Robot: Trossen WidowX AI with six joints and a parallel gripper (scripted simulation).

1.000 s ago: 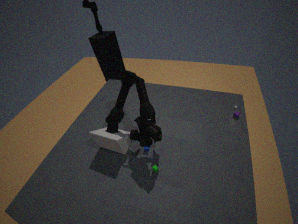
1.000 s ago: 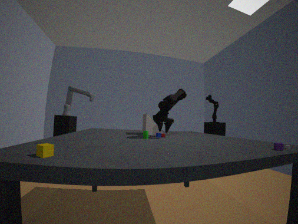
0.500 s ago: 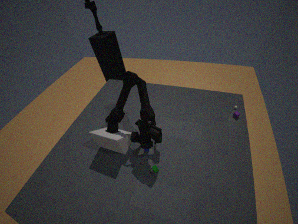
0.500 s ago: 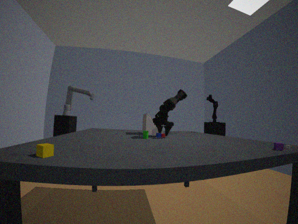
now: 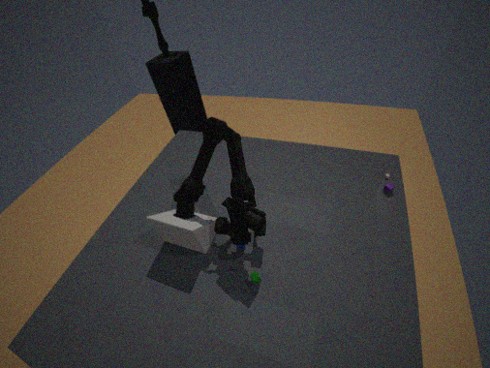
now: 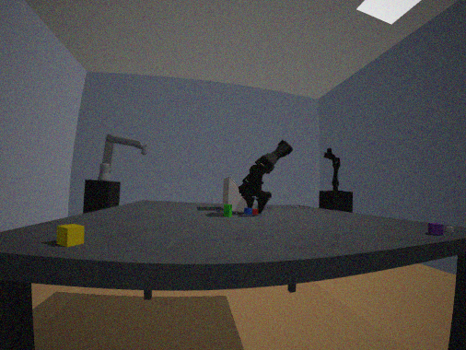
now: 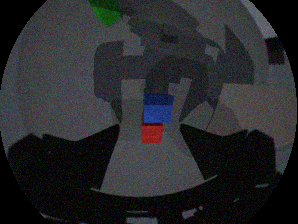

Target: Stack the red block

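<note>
Right now my gripper tip is 3 cm to the left of the blue block, 1 cm below it and 1 cm short of it. Also, from my gripper tip: red block (right at my gripper tip); then yellow block (59 cm ahead, 44 cm to the right, 1 cm above); then purple block (51 cm ahead, 43 cm to the left, 1 cm above).
</note>
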